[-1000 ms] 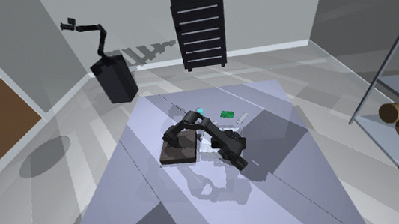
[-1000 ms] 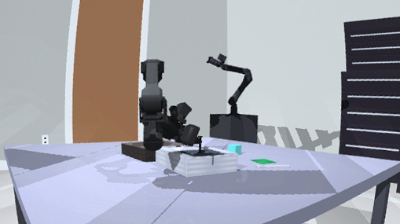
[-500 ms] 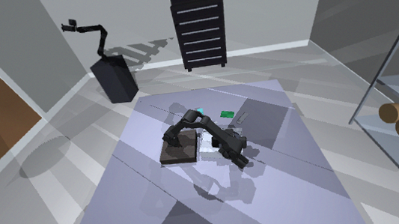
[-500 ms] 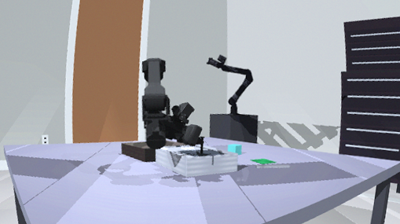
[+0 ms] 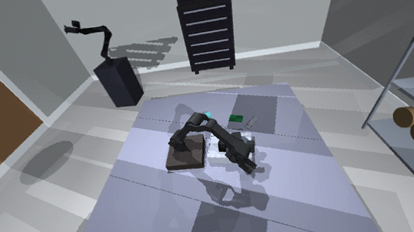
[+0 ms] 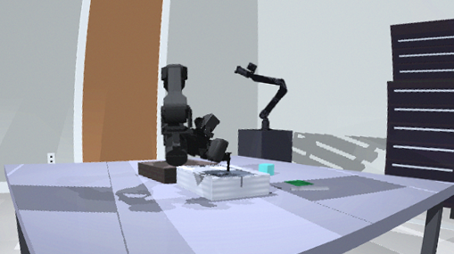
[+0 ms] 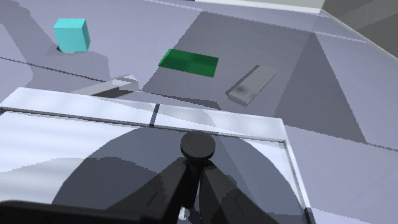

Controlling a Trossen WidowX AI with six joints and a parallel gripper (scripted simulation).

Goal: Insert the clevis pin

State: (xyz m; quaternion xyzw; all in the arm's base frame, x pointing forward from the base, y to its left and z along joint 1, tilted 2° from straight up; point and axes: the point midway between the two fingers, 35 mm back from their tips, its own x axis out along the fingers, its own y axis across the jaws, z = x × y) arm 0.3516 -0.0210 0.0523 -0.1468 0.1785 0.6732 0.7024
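My gripper tip is now 4 cm above the disc and 1 cm to the left of it. From my gripper tip the other things lie so: pale flat bar (23 cm to the left, 10 cm below, 10 cm ahead); then steel tray (5 cm below, 4 cm behind); then clevis pin (1 cm below).
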